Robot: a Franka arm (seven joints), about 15 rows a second.
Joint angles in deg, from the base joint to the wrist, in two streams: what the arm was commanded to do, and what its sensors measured. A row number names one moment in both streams.
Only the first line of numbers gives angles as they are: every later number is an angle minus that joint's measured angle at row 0.
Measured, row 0: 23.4 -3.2 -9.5 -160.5 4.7 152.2 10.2
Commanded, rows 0 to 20: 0.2 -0.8 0.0 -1.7 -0.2 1.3 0.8; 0.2 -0.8 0.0 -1.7 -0.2 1.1 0.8; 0.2 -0.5 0.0 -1.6 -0.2 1.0 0.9; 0.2 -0.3 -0.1 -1.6 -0.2 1.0 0.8; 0.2 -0.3 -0.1 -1.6 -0.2 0.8 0.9; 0.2 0.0 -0.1 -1.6 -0.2 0.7 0.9; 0.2 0.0 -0.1 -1.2 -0.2 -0.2 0.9; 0.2 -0.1 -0.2 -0.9 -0.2 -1.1 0.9; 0.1 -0.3 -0.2 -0.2 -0.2 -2.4 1.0; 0.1 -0.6 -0.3 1.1 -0.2 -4.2 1.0; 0.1 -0.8 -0.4 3.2 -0.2 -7.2 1.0; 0.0 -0.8 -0.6 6.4 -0.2 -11.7 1.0; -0.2 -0.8 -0.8 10.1 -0.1 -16.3 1.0; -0.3 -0.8 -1.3 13.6 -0.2 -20.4 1.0; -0.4 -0.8 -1.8 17.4 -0.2 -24.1 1.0; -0.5 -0.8 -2.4 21.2 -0.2 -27.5 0.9; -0.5 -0.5 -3.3 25.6 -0.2 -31.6 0.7; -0.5 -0.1 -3.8 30.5 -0.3 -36.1 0.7; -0.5 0.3 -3.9 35.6 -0.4 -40.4 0.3; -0.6 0.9 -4.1 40.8 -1.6 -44.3 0.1; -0.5 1.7 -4.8 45.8 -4.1 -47.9 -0.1
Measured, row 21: -0.3 -0.7 -3.9 32.2 -0.5 -37.3 0.2
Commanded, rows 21 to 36: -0.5 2.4 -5.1 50.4 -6.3 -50.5 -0.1; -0.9 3.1 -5.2 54.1 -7.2 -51.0 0.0; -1.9 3.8 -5.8 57.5 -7.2 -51.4 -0.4; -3.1 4.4 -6.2 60.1 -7.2 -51.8 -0.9; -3.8 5.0 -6.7 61.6 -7.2 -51.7 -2.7; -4.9 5.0 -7.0 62.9 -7.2 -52.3 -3.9; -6.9 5.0 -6.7 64.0 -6.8 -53.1 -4.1; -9.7 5.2 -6.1 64.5 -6.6 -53.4 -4.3; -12.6 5.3 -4.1 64.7 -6.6 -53.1 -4.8; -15.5 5.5 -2.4 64.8 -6.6 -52.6 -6.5; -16.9 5.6 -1.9 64.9 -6.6 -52.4 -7.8; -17.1 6.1 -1.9 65.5 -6.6 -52.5 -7.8; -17.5 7.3 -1.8 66.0 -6.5 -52.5 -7.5; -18.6 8.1 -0.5 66.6 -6.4 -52.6 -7.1; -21.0 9.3 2.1 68.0 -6.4 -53.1 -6.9; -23.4 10.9 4.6 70.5 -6.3 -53.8 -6.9
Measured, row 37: -17.5 6.2 -1.7 64.0 -6.8 -51.4 -6.7
